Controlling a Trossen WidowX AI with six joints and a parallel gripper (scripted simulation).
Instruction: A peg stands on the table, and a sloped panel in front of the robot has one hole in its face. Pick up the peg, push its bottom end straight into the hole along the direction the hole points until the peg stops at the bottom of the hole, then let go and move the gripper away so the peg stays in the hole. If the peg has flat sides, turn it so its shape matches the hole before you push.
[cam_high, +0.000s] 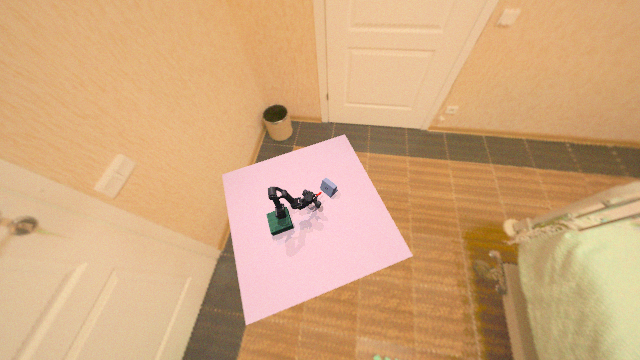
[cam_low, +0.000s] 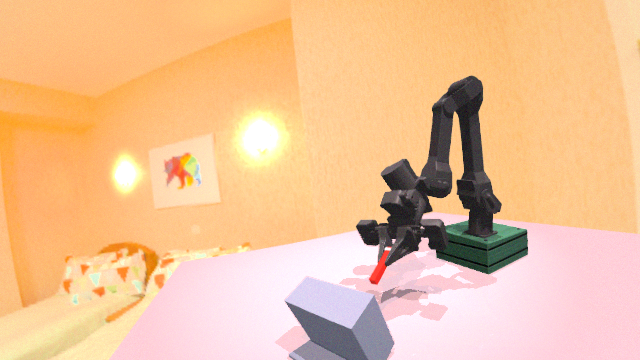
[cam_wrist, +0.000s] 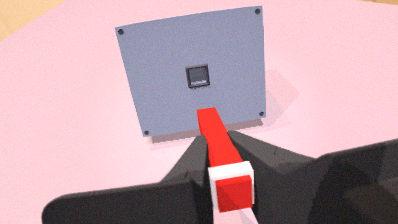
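The grey-blue sloped panel is 120 mm ahead of my gripper tip, 50 mm to the left of it and 50 mm below it. The rest, counted from my gripper tip: red square peg 10 mm behind, 10 mm to the right, 10 mm above.
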